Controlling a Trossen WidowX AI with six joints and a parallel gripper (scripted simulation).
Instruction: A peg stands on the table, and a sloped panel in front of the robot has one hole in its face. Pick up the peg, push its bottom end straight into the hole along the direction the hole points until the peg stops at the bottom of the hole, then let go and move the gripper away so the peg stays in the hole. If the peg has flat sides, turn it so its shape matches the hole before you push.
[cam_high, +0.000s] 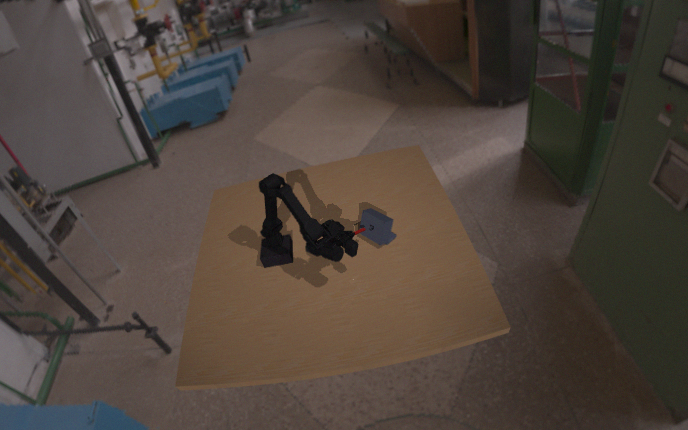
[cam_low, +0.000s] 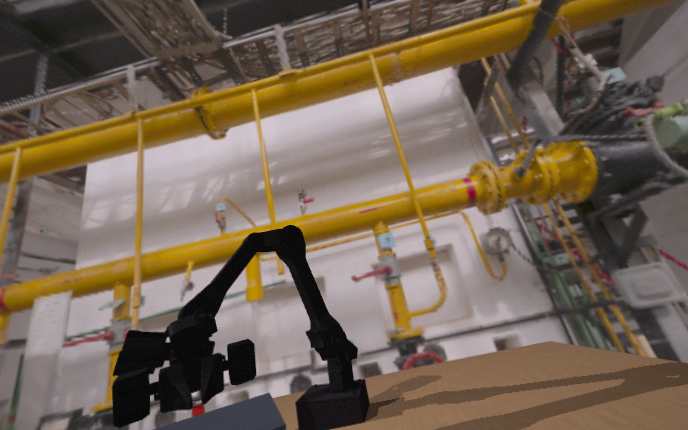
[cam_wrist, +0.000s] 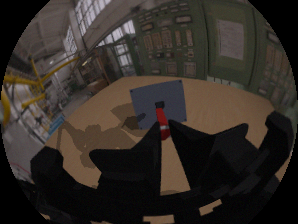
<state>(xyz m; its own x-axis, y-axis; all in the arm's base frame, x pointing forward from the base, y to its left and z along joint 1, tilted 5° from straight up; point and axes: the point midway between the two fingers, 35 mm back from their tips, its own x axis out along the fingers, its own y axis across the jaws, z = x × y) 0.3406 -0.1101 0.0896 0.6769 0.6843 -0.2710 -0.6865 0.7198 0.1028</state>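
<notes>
Now: the grey-blue sloped panel 90 mm ahead of my gripper tip, 80 mm to the left of it and 60 mm below it. The rest, counted from my gripper tip: red peg 10 mm ahead, 10 mm to the left, 10 mm below.
</notes>
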